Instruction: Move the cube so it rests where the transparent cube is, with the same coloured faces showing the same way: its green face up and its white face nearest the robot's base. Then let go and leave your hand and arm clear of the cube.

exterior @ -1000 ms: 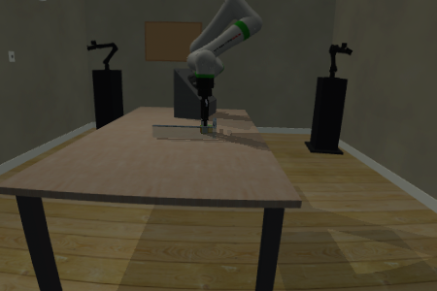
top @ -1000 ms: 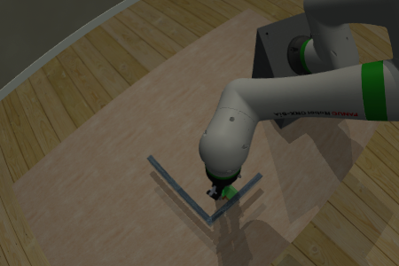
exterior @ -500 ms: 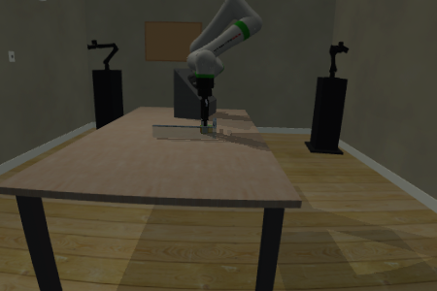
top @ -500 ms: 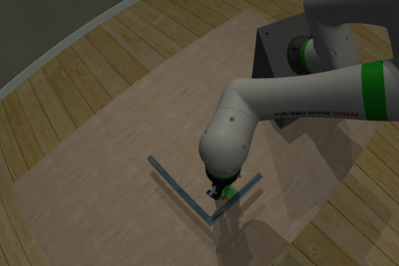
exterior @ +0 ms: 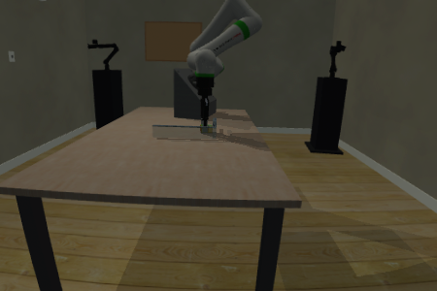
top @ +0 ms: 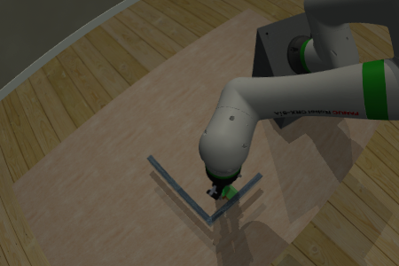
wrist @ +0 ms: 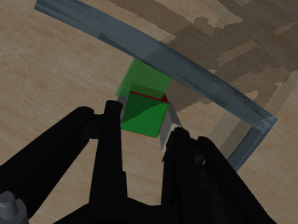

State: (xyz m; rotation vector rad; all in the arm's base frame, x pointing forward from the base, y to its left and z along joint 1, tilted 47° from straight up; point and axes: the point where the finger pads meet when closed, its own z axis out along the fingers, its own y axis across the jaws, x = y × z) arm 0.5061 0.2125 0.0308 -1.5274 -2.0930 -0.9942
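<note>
Right now my hand is 20 mm past the transparent cube, 20 mm to the right of it and 20 mm above it. From my hand the other things lie so: wall 10 mm behind, 50 mm to the left.
</note>
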